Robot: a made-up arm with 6 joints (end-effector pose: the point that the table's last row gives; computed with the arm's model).
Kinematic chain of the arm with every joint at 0, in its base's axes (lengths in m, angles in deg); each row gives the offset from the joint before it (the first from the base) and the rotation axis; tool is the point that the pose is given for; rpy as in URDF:
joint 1: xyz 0 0.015 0.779 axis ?
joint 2: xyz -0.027 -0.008 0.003 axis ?
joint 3: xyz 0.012 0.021 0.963 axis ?
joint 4: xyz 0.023 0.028 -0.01 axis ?
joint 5: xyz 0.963 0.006 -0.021 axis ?
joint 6: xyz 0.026 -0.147 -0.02 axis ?
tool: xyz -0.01 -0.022 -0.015 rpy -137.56 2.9 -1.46
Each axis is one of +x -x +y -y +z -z.
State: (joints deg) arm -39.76 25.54 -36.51 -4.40 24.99 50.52
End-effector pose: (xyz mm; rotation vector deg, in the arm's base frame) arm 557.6 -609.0 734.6 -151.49 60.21 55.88
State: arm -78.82 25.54 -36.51 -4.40 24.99 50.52
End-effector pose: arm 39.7 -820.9 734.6 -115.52 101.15 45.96
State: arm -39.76 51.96 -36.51 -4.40 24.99 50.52
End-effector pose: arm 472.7 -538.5 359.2 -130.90 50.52 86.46
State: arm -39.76 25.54 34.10 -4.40 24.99 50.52
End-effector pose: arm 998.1 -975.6 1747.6 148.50 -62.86 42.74
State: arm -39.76 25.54 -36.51 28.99 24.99 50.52
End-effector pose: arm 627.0 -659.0 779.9 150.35 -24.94 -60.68
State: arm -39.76 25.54 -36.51 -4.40 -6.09 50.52
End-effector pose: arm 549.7 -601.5 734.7 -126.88 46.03 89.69
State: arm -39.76 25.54 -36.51 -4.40 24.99 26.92
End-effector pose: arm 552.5 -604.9 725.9 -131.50 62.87 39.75
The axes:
joint 1: +z
joint 2: +y
joint 3: -y
joint 4: -x
joint 5: -y
joint 6: -x

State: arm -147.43 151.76 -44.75 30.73 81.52 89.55
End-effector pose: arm 408.9 389.8 145.4 -79.36 53.14 30.75
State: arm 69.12 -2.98 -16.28 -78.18 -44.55 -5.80
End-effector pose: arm 237.9 822.0 1345.7 -43.29 -29.82 118.20
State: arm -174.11 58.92 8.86 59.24 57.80 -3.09
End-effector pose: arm -1549.2 -79.6 557.1 -69.58 151.36 -9.26
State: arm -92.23 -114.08 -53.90 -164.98 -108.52 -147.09
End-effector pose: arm 175.6 431.7 1229.9 22.21 0.53 76.84
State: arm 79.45 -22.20 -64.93 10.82 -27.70 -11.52
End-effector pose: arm 182.7 299.5 981.0 125.15 46.18 -97.43
